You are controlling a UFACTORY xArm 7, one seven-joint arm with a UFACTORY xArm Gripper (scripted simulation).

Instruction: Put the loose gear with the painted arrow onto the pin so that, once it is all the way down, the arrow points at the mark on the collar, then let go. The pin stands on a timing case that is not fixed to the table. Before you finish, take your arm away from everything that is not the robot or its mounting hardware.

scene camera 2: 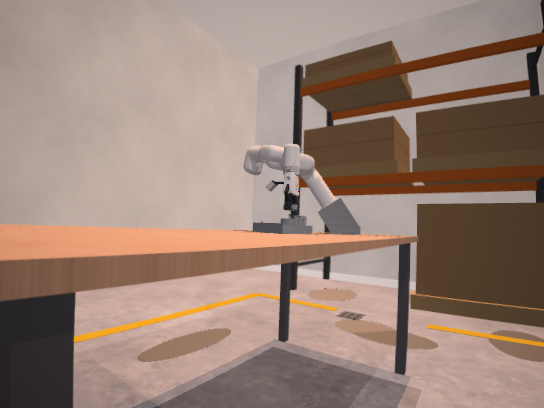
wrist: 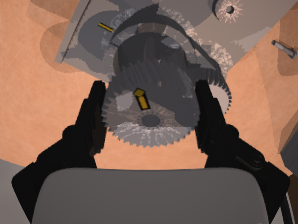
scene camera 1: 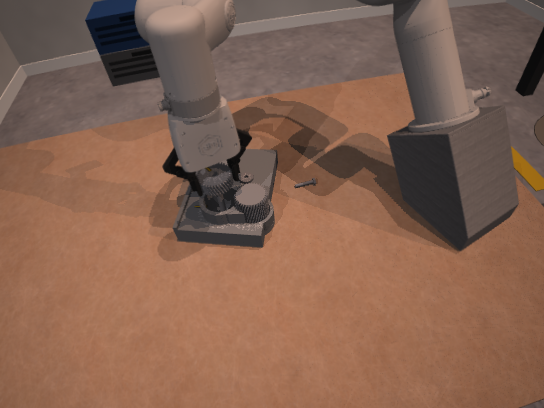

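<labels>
Timing case in scene camera 2 (298, 225), also in scene camera 1 and the wrist view. On the timing case, same spot: (wrist: 84, 46) and (scene camera 1: 189, 218).
</labels>
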